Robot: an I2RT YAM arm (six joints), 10 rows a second.
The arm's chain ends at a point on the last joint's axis. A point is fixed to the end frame.
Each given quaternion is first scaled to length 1.
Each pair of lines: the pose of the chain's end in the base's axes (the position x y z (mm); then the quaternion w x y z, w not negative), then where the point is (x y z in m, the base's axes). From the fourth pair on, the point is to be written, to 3 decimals.
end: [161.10 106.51 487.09 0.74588 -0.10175 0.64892 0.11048]
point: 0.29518 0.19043 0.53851
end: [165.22 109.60 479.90 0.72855 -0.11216 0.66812 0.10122]
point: 0.30153 0.19512 0.52198
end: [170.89 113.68 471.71 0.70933 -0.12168 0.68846 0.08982]
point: 0.30947 0.19996 0.50357
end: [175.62 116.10 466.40 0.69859 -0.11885 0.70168 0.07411]
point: 0.317 0.199 0.492
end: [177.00 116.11 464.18 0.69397 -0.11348 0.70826 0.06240]
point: 0.321 0.196 0.487
